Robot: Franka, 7 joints.
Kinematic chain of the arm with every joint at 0, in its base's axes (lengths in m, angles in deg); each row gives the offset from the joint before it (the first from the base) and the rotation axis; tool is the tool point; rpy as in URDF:
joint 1: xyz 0 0 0.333 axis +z
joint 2: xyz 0 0 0 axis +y
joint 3: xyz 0 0 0.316 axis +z
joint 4: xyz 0.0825 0 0 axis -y
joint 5: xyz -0.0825 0 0.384 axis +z
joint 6: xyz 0 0 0 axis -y
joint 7: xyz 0.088 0 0 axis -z
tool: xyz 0 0 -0.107 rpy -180 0 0
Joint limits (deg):
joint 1: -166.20..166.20
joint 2: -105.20..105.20
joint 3: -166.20..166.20
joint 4: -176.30..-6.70
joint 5: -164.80..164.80
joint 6: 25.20..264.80
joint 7: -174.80..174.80
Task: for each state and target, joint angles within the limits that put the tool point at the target. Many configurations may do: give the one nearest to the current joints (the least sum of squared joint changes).
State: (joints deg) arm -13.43 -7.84 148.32 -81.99 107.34 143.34 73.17
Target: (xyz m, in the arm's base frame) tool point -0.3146 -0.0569 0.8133
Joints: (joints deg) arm 24.83 45.30 166.20 -122.60 99.25 116.76 73.17
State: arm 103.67 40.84 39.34 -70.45 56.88 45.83 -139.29
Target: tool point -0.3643 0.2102 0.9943
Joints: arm 104.77 13.98 46.36 -34.68 71.18 80.35 -139.29
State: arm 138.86 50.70 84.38 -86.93 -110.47 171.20 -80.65
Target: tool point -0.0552 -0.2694 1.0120
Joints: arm 152.23 38.31 141.77 -76.36 -106.18 183.28 -80.65
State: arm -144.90 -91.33 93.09 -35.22 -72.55 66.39 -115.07
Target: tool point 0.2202 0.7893 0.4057
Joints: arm -95.64 -91.81 87.18 -15.56 -81.95 98.98 -115.07
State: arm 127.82 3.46 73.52 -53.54 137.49 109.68 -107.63
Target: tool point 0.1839 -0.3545 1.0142
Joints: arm 145.52 -21.60 82.30 -33.39 130.12 67.70 -107.63
